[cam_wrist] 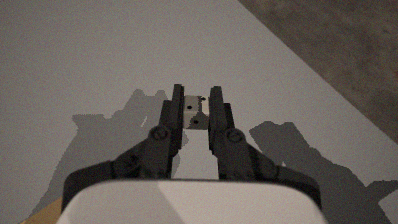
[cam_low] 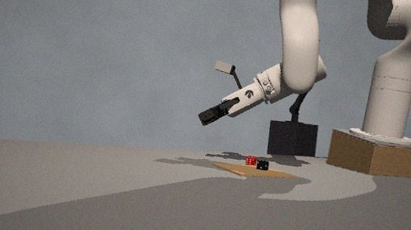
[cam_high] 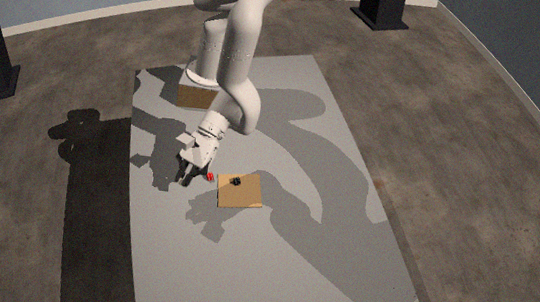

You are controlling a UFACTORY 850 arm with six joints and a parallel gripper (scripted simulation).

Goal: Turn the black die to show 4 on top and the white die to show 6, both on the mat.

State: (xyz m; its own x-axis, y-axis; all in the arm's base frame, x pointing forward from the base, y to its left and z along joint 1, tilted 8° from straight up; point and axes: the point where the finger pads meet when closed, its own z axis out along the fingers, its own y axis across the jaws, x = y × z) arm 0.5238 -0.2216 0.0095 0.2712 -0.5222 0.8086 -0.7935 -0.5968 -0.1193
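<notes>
Right now my hand is 10 cm to the right of the red die, 10 cm above it and 7 cm past it. The rest, counted from my hand: tan mat (18 cm to the left, 11 cm below, 1 cm ahead); black die (18 cm to the left, 10 cm below, 2 cm behind); white die (1 cm to the right, 1 cm below).
</notes>
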